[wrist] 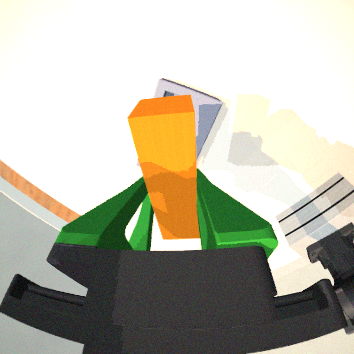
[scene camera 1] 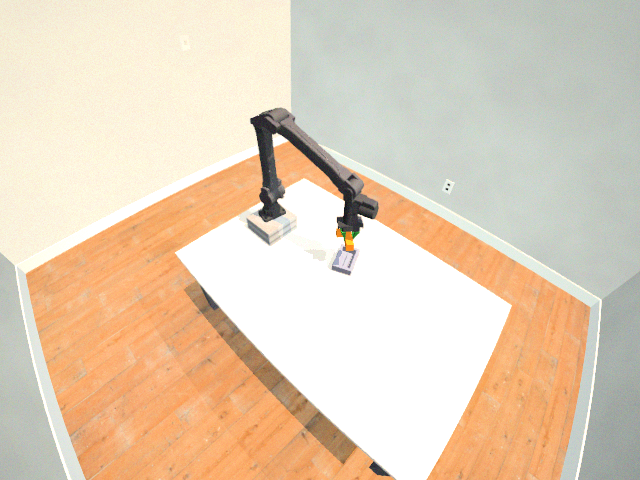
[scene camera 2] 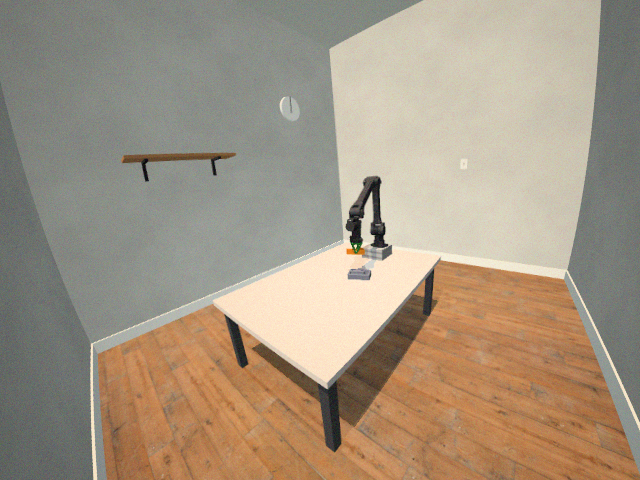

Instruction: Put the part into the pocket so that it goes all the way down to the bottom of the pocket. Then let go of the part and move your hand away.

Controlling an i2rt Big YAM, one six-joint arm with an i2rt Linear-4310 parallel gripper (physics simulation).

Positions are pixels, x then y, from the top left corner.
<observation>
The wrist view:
gripper: 173, 175
orange L-shaped block: 162, 128, held by the gripper
grey pocket block: 206, 107
</observation>
